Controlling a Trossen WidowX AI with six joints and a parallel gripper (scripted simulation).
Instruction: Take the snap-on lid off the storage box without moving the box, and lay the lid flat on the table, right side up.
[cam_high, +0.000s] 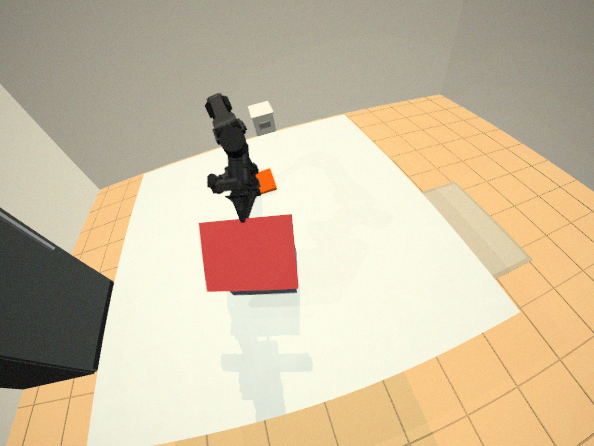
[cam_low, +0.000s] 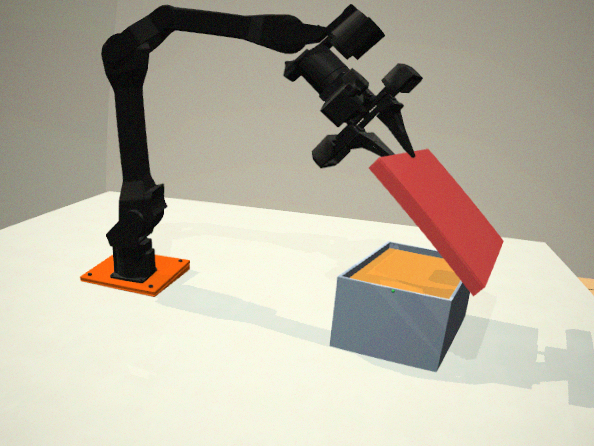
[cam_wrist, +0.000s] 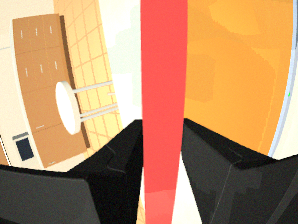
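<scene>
The red lid lies 6 cm ahead of my gripper tip, 5 cm below it and 2 cm to the right of it. The rest, counted from my gripper tip: storage box: 19 cm below, 3 cm ahead, 1 cm to the right.
</scene>
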